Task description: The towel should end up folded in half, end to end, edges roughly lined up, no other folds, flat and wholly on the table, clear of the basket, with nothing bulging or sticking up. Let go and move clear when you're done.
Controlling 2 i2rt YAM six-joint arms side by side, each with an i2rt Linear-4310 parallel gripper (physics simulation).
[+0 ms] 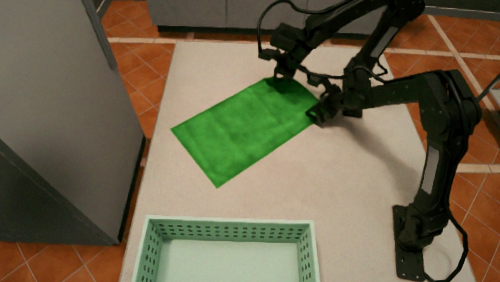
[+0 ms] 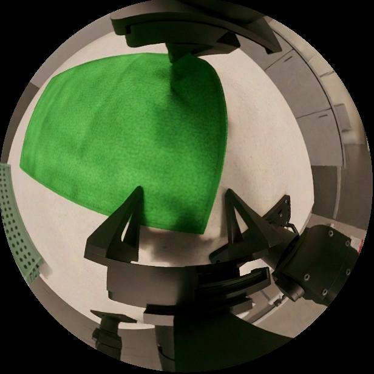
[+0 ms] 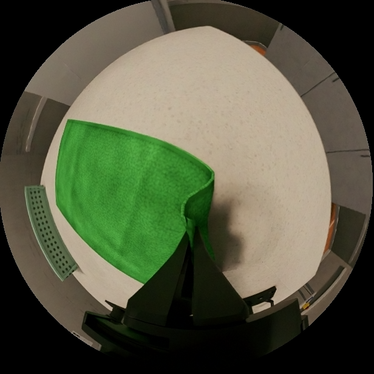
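The green towel (image 1: 240, 120) (image 2: 125, 115) (image 3: 120, 185) lies spread as a slanted rectangle, its lower left part flat on the table. My right gripper (image 1: 284, 78) (image 3: 193, 230) is shut on the towel at its upper right end; there the cloth is pinched and curls up to the fingertips. My left gripper (image 1: 312, 117) (image 2: 185, 190) is open at the towel's right corner, with one fingertip over the cloth and the other past its end edge. Whether the fingers touch the cloth cannot be told. The mint basket (image 1: 230, 218) (image 2: 19, 225) (image 3: 47, 235) stands apart from the towel.
The pale table (image 1: 350, 165) (image 2: 270, 150) (image 3: 250, 110) carries everything. The two grippers are close together at the towel's upper right end. The left arm's base (image 1: 410, 250) is at the lower right. A tall grey cabinet (image 1: 65, 100) stands beyond the table's left edge.
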